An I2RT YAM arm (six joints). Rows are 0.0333 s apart.
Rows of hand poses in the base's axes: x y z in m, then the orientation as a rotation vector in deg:
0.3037 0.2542 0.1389 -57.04 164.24 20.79
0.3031 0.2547 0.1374 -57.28 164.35 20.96
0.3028 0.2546 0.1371 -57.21 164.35 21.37
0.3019 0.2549 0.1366 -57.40 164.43 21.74
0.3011 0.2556 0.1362 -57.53 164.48 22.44
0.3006 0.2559 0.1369 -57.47 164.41 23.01
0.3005 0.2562 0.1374 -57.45 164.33 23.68
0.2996 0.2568 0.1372 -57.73 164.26 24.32
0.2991 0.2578 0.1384 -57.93 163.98 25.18
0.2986 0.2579 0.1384 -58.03 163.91 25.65
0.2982 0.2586 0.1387 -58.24 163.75 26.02
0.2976 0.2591 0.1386 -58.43 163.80 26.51
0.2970 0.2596 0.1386 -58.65 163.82 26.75
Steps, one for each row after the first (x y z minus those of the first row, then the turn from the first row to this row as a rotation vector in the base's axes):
-0.0006 0.0005 -0.0015 0.02 0.20 0.15
-0.0009 0.0004 -0.0018 0.27 0.32 0.12
-0.0018 0.0007 -0.0023 0.43 0.55 0.25
-0.0026 0.0014 -0.0027 0.79 0.86 0.36
-0.0031 0.0017 -0.0020 1.15 0.97 0.36
-0.0032 0.0020 -0.0015 1.56 1.12 0.38
-0.0041 0.0026 -0.0017 1.91 1.33 0.60
-0.0046 0.0036 -0.0005 2.48 1.42 0.79
-0.0051 0.0037 -0.0005 2.76 1.55 0.89
-0.0055 0.0044 -0.0002 3.00 1.58 1.06
-0.0061 0.0049 -0.0003 3.23 1.84 1.19
-0.0067 0.0054 -0.0003 3.32 1.99 1.35

